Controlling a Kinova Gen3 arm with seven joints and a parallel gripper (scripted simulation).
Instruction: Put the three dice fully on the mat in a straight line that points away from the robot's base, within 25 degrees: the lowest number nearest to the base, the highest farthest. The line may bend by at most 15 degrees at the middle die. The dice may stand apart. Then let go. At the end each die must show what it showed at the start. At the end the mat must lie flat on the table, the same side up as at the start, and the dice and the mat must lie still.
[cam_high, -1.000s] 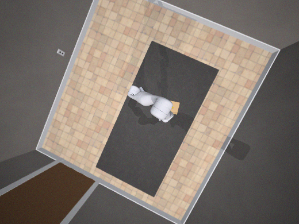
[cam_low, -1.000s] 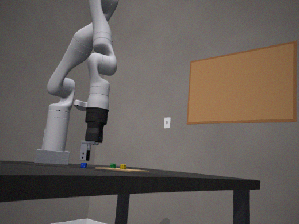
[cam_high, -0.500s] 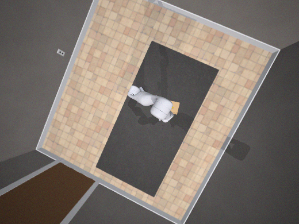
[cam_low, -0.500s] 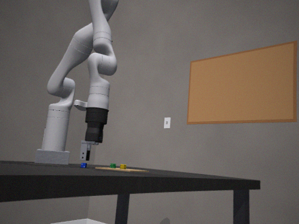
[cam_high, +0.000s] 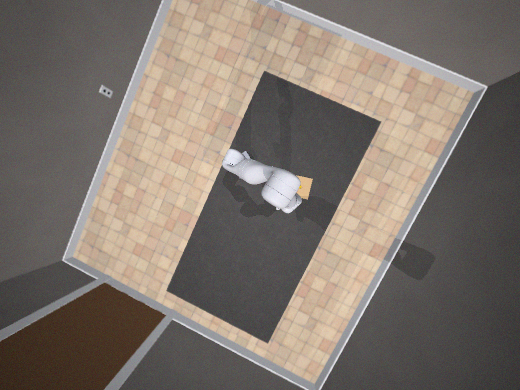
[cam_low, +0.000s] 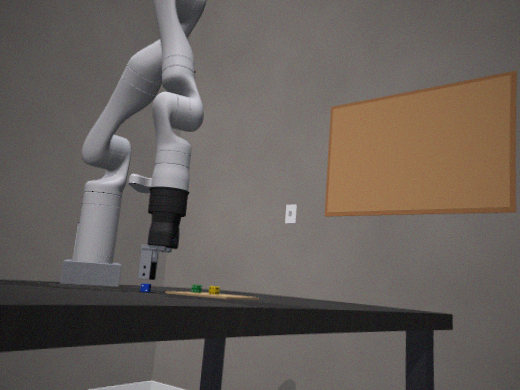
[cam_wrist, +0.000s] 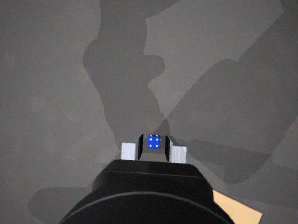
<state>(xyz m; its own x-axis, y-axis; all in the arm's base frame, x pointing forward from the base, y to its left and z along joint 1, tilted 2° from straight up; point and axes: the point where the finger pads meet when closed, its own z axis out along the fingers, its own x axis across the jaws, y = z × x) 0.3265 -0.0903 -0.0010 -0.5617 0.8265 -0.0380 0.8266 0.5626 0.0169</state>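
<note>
The blue die is 30 mm below my hand. From my hand the other things lie so: green die (110 mm to the left, 30 mm below, 20 mm ahead); mat (120 mm to the left, 70 mm ahead, 40 mm below); yellow die (120 mm to the left, 70 mm ahead, 30 mm below).
</note>
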